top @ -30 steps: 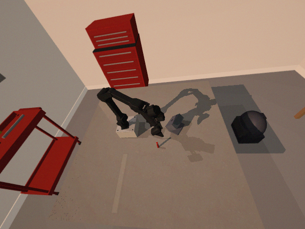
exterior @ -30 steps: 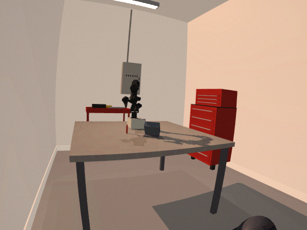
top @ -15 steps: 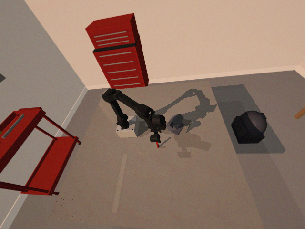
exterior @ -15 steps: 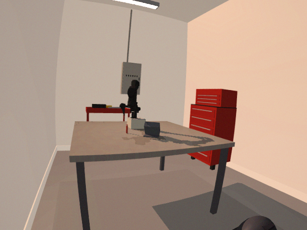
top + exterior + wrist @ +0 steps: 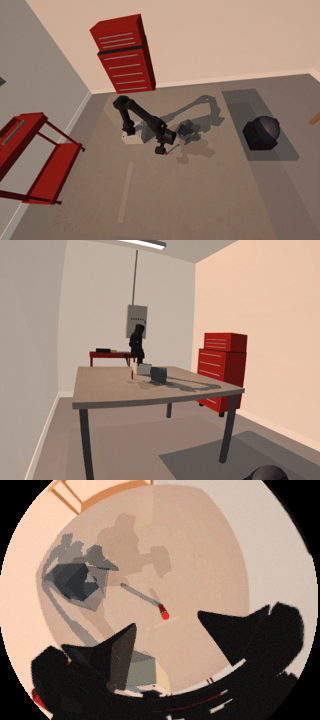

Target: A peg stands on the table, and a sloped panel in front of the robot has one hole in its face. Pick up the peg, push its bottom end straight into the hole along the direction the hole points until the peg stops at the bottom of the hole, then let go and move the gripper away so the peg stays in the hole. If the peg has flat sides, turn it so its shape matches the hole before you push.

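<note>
Now: gripper tip 60 mm above the red round peg and 10 mm past it. From my gripper tip the other things lie so: sloped grey panel: 170 mm ahead, 160 mm to the left, 50 mm below.
</note>
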